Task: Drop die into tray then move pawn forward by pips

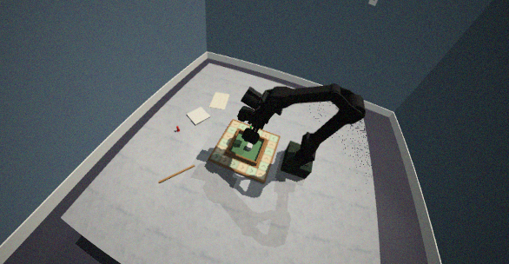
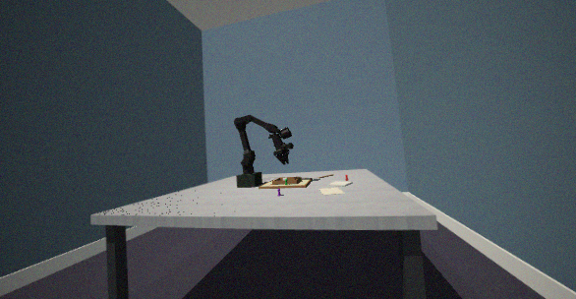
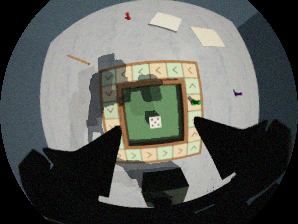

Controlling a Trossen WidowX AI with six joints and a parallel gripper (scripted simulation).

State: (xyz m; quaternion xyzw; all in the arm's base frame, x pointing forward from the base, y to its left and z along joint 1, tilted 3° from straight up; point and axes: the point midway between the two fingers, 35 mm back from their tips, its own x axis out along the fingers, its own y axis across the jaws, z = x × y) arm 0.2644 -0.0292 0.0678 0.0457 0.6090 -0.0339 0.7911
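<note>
The green pawn lies 11 cm to the right of my gripper tip, 10 cm below it and 1 cm ahead of it. The rest, counted from my gripper tip: green dice tray 12 cm below; then pale die 10 cm below, 2 cm behind; then purple pawn 34 cm to the right, 11 cm below.
</note>
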